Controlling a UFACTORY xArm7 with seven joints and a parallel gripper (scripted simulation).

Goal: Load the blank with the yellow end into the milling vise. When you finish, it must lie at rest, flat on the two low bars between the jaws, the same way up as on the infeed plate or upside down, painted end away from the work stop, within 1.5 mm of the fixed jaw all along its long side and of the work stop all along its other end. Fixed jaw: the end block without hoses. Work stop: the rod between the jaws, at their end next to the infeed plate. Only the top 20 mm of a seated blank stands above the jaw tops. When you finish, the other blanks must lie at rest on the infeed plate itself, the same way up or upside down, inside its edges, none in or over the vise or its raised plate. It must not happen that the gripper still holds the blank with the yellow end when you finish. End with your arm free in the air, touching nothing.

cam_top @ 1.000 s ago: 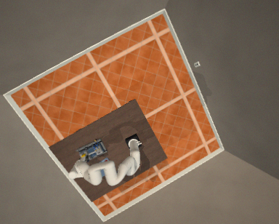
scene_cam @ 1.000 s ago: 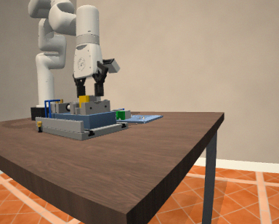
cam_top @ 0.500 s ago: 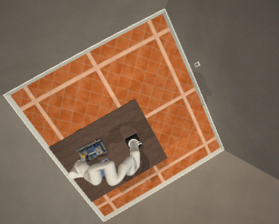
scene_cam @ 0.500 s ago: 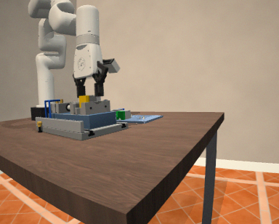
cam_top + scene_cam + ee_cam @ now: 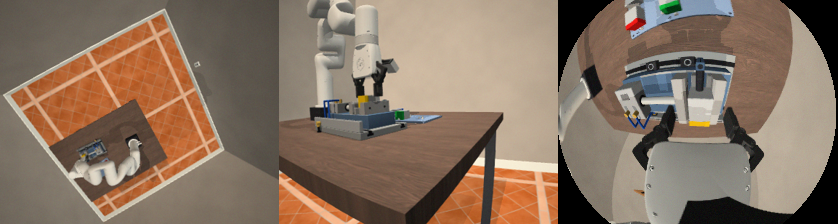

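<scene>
My gripper is now 20 mm above the yellow-ended blank. Round my hand: grey jaw block 30 mm ahead, 40 mm below; then green-ended blank 90 mm behind, 220 mm to the left, 90 mm below; then milling vise 70 mm behind, 10 mm to the right, 80 mm below.
</scene>
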